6 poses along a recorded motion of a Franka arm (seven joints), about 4.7 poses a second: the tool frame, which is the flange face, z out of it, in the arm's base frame.
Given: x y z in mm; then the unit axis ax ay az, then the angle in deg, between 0 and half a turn.
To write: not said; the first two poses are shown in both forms.
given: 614 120 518 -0.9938 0.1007 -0.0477 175.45
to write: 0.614 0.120 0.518 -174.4 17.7 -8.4
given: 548 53 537 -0.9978 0.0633 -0.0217 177.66
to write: 0.548 0.053 0.537 -177.3 11.2 -3.9
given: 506 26 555 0.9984 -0.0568 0.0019 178.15
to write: 0.506 0.026 0.555 177.9 -10.1 0.3
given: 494 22 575 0.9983 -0.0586 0.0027 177.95
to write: 0.494 0.022 0.575 177.6 -10.4 0.5
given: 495 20 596 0.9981 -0.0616 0.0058 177.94
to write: 0.495 0.020 0.596 177.6 -11.0 1.0
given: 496 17 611 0.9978 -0.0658 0.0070 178.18
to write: 0.496 0.017 0.611 177.8 -11.7 1.2
